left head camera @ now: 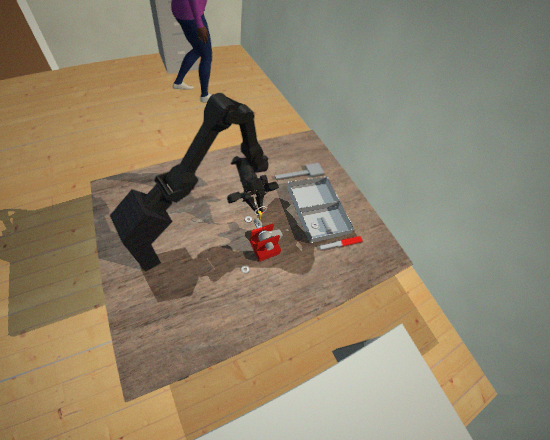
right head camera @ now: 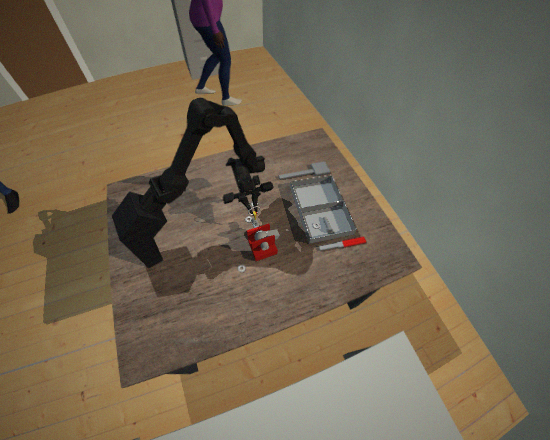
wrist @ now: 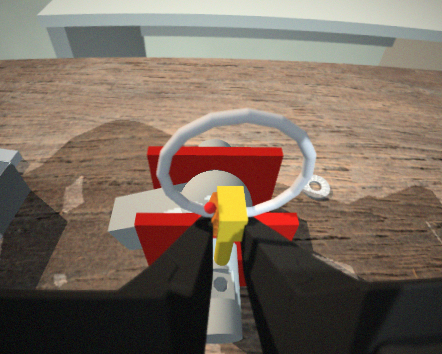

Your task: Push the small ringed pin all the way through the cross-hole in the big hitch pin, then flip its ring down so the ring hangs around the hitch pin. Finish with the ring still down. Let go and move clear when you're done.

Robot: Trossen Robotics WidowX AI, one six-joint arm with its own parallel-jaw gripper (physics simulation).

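Frame: origin at the arm's base, x ahead, y left, z up, level; metres.
Where they show: gripper, fingertip midpoint: [left head camera: 260,214] [right head camera: 255,215] [wrist: 225,227]; arm's base, link origin: [left head camera: 152,205] [right head camera: 148,206].
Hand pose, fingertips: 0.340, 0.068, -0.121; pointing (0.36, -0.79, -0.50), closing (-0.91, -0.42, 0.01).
Things, the pixels of their centre, and the offset from my fingertips, as dx, dy, dz. "spot": a spot on its surface instead.
- small yellow ringed pin, surface spot: [wrist: 231,205] spot: -0.001, +0.000, +0.015
- grey hitch pin, body centre: [wrist: 218,321] -0.006, +0.015, -0.070
- grey bar, surface spot: [wrist: 142,212] spot: +0.067, -0.029, -0.071
- two-part grey tray, body centre: [right head camera: 321,207] [left head camera: 319,207] +0.271, +0.135, -0.116
- red-handled tool, body centre: [right head camera: 342,244] [left head camera: 341,243] +0.355, -0.033, -0.132
- grey hammer, body centre: [right head camera: 303,171] [left head camera: 298,172] +0.197, +0.348, -0.129
My gripper [left head camera: 259,210] [right head camera: 254,211] [wrist: 226,227] is shut on the small yellow ringed pin [wrist: 231,205]. Its white ring [wrist: 310,156] is not around the hitch pin; it stands out beyond the fingers, over the red bracket in the wrist view. The grey hitch pin [wrist: 223,320] passes through the red bracket [left head camera: 270,254] [right head camera: 266,254] [wrist: 216,161], and its end sticks out on the gripper side. Its cross-hole [wrist: 220,284] shows open and empty. The yellow pin's rounded tip is near the hole, apart from it in the wrist view. The exact height gap is hard to tell.
A grey bar [wrist: 142,212] reaches out sideways from the bracket. Washers [left head camera: 245,269] [right head camera: 249,219] lie near it. A two-part grey tray [left head camera: 300,212] [right head camera: 303,214], a red-handled tool [left head camera: 351,242] [right head camera: 354,242] and a grey hammer [left head camera: 314,170] [right head camera: 320,169] lie to the right.
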